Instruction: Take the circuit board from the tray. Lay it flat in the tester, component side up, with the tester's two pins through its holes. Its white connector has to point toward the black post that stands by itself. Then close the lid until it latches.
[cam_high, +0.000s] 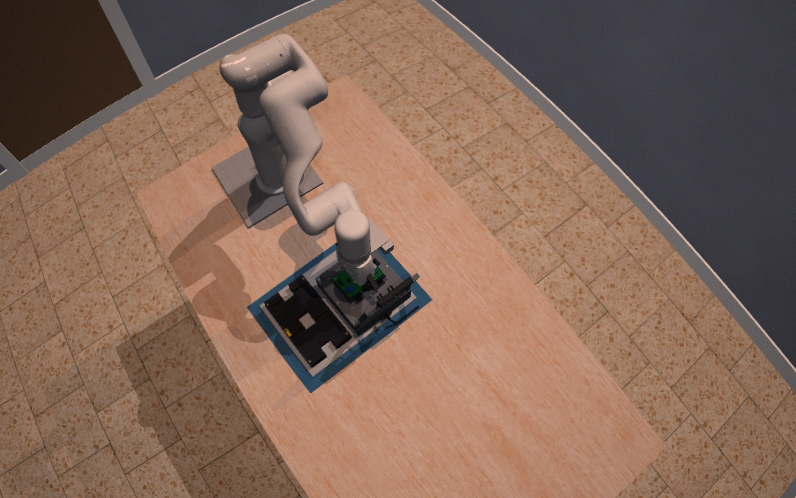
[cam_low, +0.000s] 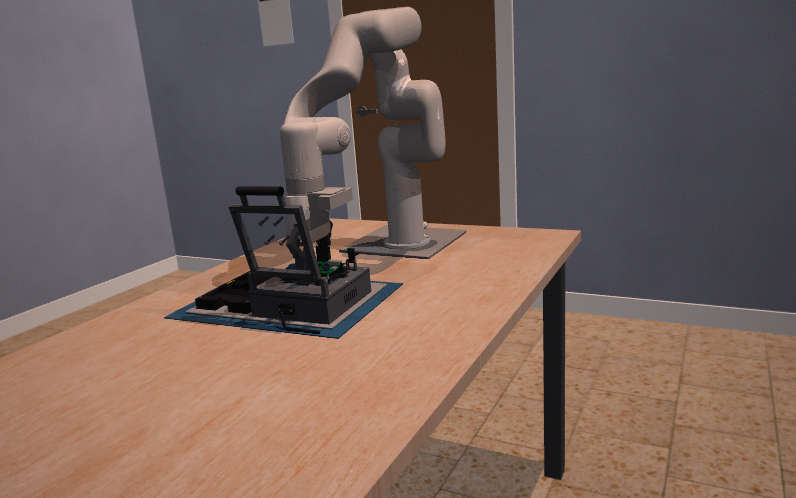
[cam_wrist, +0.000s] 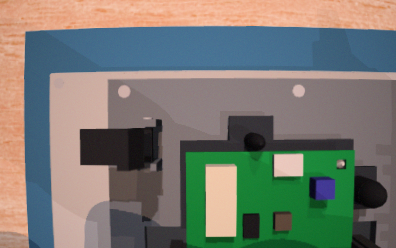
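Right now the green circuit board is right at my hand. From my hand the other things lie so: tester lid 120 mm ahead, 100 mm above, 10 mm to the left.
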